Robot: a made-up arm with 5 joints.
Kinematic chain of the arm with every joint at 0, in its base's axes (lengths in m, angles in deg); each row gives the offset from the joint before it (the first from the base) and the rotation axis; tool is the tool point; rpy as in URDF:
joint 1: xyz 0 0 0.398 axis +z
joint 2: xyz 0 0 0 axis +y
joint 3: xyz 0.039 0 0.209 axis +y
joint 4: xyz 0.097 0 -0.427 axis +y
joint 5: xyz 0.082 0 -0.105 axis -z
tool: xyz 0 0 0 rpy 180 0 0
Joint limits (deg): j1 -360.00..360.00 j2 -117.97..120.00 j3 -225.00..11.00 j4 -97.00..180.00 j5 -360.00..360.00
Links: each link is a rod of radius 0.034 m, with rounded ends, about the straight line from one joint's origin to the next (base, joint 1, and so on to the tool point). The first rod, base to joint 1, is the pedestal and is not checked.
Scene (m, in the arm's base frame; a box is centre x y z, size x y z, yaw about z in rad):
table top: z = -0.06
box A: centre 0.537 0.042 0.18 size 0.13 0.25 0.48 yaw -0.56
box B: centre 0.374 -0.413 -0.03 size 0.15 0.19 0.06 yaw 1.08
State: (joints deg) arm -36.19 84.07 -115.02 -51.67 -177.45
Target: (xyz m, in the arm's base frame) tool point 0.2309 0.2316 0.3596
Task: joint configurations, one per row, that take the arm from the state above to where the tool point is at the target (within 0.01 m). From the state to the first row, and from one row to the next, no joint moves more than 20 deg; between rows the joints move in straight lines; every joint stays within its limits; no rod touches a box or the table.
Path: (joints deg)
1: -49.89 71.89 -97.42 -60.74 -190.91
2: -63.59 59.70 -79.83 -69.80 -204.37
3: -77.29 47.52 -62.23 -78.87 -217.84
4: -90.98 35.33 -44.64 -87.93 -231.30
5: -104.68 23.15 -27.04 -97.00 -244.76
6: -85.96 20.09 -25.98 -97.00 -236.35
7: -67.24 17.04 -24.92 -97.00 -227.93
8: -48.52 13.98 -23.85 -97.00 -219.52
9: -29.80 10.93 -22.79 -97.00 -211.10
10: -11.08 7.87 -21.72 -97.00 -202.69
11: 7.64 4.82 -20.66 -97.00 -194.28
12: 26.37 1.76 -19.60 -97.00 -185.86
13: 45.09 -1.30 -18.53 -97.00 -177.45

